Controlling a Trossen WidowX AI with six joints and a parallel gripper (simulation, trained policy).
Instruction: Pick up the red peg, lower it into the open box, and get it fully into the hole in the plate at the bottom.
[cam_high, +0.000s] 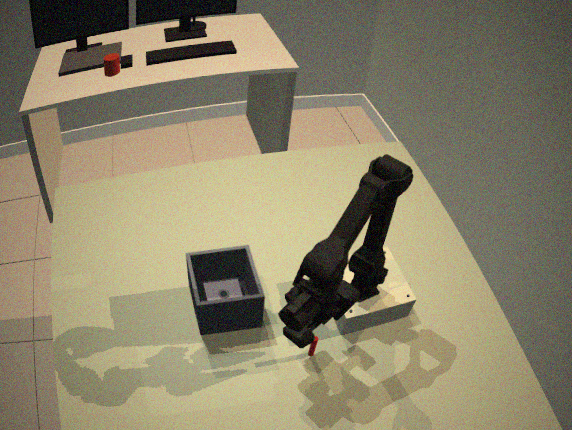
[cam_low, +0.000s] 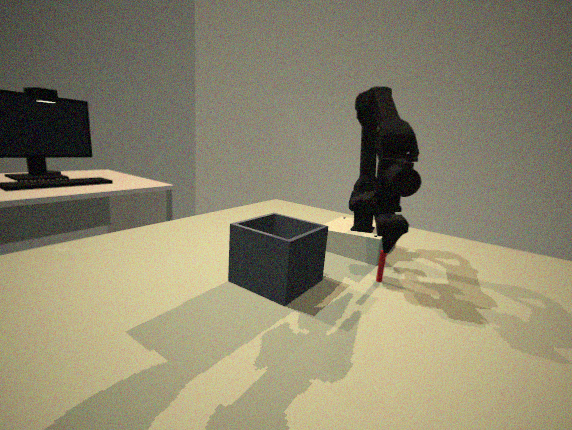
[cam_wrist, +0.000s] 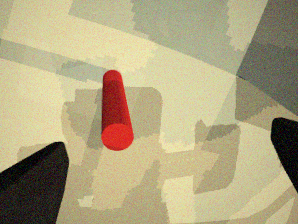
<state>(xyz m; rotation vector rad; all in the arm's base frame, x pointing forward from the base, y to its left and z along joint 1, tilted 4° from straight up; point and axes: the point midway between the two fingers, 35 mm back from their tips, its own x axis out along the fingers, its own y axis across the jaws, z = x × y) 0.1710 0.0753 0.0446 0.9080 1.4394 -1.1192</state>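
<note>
The red peg is 5 cm below my gripper tip, 2 cm ahead of it and 1 cm to the left of it. The rest, counted from my gripper tip: pale plate: 21 cm to the right, 15 cm ahead, 5 cm below.
</note>
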